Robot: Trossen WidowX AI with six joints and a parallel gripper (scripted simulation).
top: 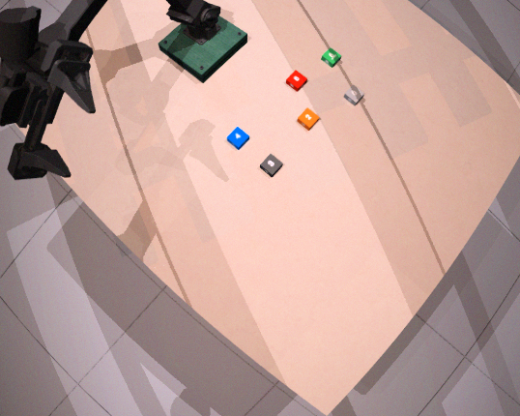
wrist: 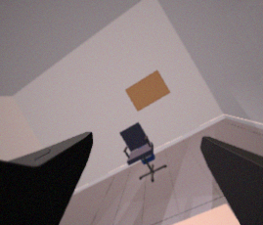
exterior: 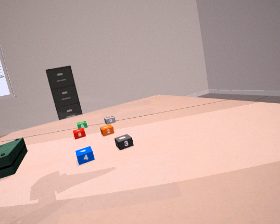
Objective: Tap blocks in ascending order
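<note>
The grey block lies 11 cm ahead of my gripper tip, 50 cm to the left of it and 51 cm below it. From my gripper tip the other things lie so: orange block 8 cm ahead, 38 cm to the left, 51 cm below; black block 9 cm ahead, 26 cm to the left, 51 cm below; blue block 26 cm to the left, 51 cm below.
</note>
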